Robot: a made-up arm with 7 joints. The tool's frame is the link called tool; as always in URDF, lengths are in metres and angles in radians. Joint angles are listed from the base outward. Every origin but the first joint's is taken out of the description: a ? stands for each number. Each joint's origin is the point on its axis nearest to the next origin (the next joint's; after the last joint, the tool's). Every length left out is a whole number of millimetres.
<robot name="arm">
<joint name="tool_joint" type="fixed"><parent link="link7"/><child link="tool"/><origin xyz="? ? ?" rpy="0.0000 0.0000 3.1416"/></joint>
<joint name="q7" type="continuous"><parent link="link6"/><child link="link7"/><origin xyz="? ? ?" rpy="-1.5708 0.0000 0.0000"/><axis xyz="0 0 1"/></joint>
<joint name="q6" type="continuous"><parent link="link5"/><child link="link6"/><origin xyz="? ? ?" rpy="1.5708 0.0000 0.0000"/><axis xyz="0 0 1"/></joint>
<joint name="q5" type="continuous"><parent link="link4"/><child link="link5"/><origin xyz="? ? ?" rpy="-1.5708 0.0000 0.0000"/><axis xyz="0 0 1"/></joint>
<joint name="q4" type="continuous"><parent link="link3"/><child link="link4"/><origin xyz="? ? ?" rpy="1.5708 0.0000 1.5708"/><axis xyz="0 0 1"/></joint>
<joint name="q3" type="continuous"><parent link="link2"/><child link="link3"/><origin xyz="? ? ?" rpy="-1.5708 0.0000 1.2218"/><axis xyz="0 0 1"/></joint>
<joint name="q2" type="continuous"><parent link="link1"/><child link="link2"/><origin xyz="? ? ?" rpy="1.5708 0.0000 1.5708"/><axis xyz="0 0 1"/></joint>
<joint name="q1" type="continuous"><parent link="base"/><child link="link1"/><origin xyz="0.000 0.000 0.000" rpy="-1.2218 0.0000 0.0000"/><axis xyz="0 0 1"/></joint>
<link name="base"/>
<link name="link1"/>
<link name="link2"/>
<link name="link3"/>
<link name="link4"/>
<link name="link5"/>
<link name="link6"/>
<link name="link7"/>
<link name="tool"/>
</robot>
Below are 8 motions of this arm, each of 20 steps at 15 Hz.
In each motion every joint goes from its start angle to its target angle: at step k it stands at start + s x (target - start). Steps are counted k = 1, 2, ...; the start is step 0. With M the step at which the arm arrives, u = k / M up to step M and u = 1 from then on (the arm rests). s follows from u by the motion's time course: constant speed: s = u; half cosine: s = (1 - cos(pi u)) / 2; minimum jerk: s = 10 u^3 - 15 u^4 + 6 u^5.
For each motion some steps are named. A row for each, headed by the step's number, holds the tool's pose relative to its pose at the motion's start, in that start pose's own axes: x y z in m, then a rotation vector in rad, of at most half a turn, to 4 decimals.
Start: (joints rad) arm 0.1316 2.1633 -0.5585 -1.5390 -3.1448 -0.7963 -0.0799
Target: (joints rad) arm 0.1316 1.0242 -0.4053 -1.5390 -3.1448 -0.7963 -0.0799
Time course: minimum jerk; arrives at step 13
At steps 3, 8, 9, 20:
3: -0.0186 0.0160 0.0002 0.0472 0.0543 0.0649
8: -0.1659 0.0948 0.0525 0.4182 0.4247 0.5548
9: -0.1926 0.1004 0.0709 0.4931 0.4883 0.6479
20: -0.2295 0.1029 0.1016 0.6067 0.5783 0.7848

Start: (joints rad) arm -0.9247 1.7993 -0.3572 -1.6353 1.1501 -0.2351 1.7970
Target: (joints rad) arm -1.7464 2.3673 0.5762 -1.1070 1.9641 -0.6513 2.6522
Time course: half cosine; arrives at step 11
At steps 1, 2, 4, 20:
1: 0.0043 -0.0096 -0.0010 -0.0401 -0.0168 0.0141
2: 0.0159 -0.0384 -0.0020 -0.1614 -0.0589 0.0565
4: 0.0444 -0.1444 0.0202 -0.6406 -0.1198 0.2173
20: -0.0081 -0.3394 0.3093 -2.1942 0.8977 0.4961

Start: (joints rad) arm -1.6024 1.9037 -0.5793 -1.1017 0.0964 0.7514 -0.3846
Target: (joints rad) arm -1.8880 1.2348 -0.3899 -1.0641 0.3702 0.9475 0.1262
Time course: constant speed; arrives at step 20
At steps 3, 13, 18, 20:
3: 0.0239 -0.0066 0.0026 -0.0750 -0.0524 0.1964
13: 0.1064 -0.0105 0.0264 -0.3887 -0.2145 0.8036
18: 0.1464 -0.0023 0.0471 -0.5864 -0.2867 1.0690
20: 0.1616 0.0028 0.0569 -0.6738 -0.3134 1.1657

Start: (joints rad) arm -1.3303 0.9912 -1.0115 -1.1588 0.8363 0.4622 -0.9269
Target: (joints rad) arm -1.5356 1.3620 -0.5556 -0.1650 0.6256 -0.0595 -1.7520
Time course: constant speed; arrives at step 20
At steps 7, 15, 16, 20:
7: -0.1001 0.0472 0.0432 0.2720 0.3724 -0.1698
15: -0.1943 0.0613 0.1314 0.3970 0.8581 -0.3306
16: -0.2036 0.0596 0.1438 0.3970 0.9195 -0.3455
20: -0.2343 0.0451 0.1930 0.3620 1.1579 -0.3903

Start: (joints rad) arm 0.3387 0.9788 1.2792 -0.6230 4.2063 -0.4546 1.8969
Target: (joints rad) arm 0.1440 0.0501 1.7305 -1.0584 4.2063 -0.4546 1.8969
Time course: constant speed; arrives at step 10
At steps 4, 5, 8, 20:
4: -0.0859 -0.0709 0.0165 -0.0443 0.0577 0.3020
5: -0.1053 -0.0899 0.0254 -0.0463 0.0817 0.3714
8: -0.1567 -0.1476 0.0641 -0.0357 0.1787 0.5567
20: -0.1846 -0.1848 0.0996 -0.0188 0.2637 0.6565

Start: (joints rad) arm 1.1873 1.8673 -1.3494 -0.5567 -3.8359 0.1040 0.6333
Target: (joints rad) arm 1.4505 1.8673 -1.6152 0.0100 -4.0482 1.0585 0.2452
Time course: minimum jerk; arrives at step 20
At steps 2, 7, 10, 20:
2: 0.0009 0.0006 0.0002 0.0081 0.0015 -0.0084
7: 0.0244 0.0133 0.0065 0.2285 0.0445 -0.2166
10: 0.0514 0.0211 0.0184 0.5002 0.0988 -0.4233
20: 0.0946 0.0143 0.0501 1.0347 0.2055 -0.6746

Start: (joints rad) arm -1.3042 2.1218 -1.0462 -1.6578 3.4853 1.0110 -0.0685
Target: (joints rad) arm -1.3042 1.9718 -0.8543 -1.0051 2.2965 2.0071 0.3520
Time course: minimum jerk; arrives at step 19
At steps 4, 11, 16, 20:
4: 0.0041 -0.0033 0.0042 0.0510 0.0396 -0.0294
11: 0.0298 -0.0274 0.0460 0.6588 0.2210 -0.0040
16: 0.0367 -0.0346 0.0725 1.0198 0.1916 0.2522
20: 0.0371 -0.0350 0.0751 1.0511 0.1851 0.2854

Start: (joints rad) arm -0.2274 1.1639 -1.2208 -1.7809 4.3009 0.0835 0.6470
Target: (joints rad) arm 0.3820 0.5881 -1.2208 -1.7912 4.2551 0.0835 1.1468
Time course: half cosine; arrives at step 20
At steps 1, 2, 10, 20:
1: 0.0014 0.0001 -0.0005 0.0017 -0.0022 0.0072
2: 0.0057 0.0003 -0.0020 0.0068 -0.0089 0.0285
10: 0.1136 0.0272 -0.0296 0.1202 -0.1575 0.5995
20: 0.2029 0.0926 -0.0412 0.2152 -0.2588 1.2228

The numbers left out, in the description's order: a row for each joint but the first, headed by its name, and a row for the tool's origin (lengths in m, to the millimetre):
tool: 0.000 0.000 0.000
q7: 0.000 0.000 0.000
q6: 0.000 0.000 0.000
q5: 0.023 -0.188 0.000
q4: 0.000 -0.025 0.000
q3: 0.211 -0.077 0.000
q2: 0.000 0.000 0.000

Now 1 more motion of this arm.
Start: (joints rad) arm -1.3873 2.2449 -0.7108 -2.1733 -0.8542 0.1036 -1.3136
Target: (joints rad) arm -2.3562 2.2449 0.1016 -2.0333 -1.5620 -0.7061 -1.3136
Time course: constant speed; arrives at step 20
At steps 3, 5, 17, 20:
3: -0.0356 -0.0299 0.0103 -0.0670 0.1276 -0.2224
5: -0.0599 -0.0466 0.0238 -0.1282 0.1865 -0.3743
17: -0.1702 -0.0612 0.1864 -0.7947 0.1371 -1.1136
20: -0.1780 -0.0383 0.2355 -1.0334 0.0450 -1.1911

